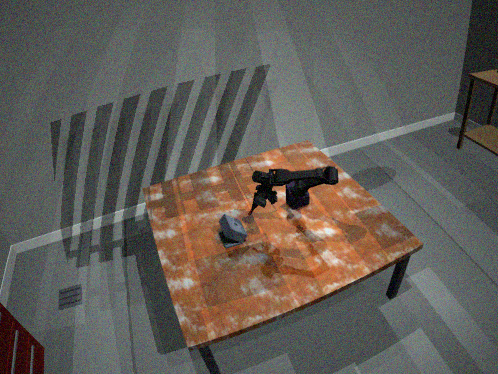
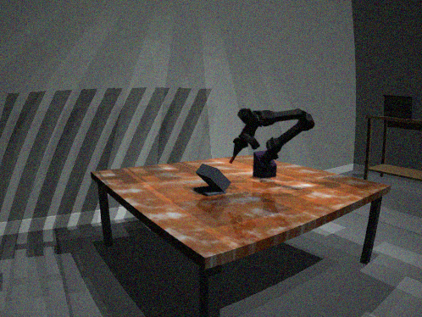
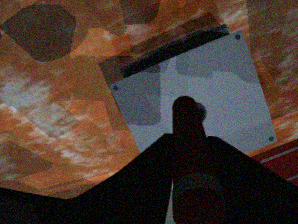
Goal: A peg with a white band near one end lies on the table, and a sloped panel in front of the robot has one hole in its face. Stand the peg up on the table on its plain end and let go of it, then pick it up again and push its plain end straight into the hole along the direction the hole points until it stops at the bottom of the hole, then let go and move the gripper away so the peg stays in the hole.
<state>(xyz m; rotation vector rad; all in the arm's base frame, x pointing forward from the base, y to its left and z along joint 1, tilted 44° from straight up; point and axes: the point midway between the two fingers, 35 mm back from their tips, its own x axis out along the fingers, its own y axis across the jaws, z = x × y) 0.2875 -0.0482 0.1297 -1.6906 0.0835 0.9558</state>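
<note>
My gripper tip is now 11 cm short of the sloped panel, 3 cm to the left of it and 9 cm above it. Also, from my gripper tip: peg: 1 cm behind, 1 cm above.
</note>
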